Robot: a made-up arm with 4 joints. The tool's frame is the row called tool.
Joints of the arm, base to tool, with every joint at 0 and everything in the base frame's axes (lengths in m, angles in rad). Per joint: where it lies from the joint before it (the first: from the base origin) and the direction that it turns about. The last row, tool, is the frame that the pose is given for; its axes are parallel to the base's.
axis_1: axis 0 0 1 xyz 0 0 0.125
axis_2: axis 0 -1 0 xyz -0.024 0.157 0.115
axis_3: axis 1 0 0 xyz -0.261 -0.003 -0.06
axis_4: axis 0 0 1 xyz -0.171 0.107 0.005
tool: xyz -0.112 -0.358 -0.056
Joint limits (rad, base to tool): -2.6..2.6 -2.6..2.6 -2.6..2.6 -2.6..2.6
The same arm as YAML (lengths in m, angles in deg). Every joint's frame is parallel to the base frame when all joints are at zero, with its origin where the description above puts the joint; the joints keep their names.
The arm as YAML. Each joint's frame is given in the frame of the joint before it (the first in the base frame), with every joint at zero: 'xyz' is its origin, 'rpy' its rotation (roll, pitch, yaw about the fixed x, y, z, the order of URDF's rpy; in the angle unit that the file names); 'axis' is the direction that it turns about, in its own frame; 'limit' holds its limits. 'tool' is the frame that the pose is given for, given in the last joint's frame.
units:
  length: m
  angle: deg
joints:
  - name: axis_1
    type: revolute
    origin:
      xyz: [0.0, 0.0, 0.125]
      rpy: [0.0, 0.0, 0.0]
    axis: [0.0, 0.0, 1.0]
    limit:
      lower: -148.97
      upper: 148.97
  - name: axis_2
    type: revolute
    origin:
      xyz: [-0.024, 0.157, 0.115]
      rpy: [0.0, 0.0, 0.0]
    axis: [0.0, -1.0, 0.0]
    limit:
      lower: -148.97
      upper: 148.97
  - name: axis_3
    type: revolute
    origin:
      xyz: [-0.261, -0.003, -0.06]
      rpy: [0.0, 0.0, 0.0]
    axis: [1.0, 0.0, 0.0]
    limit:
      lower: -148.97
      upper: 148.97
  - name: axis_4
    type: revolute
    origin:
      xyz: [-0.171, 0.107, 0.005]
      rpy: [0.0, 0.0, 0.0]
    axis: [0.0, 0.0, 1.0]
    limit:
      lower: -148.97
      upper: 148.97
tool:
  origin:
    xyz: [-0.112, -0.358, -0.056]
    rpy: [0.0, 0.0, 0.0]

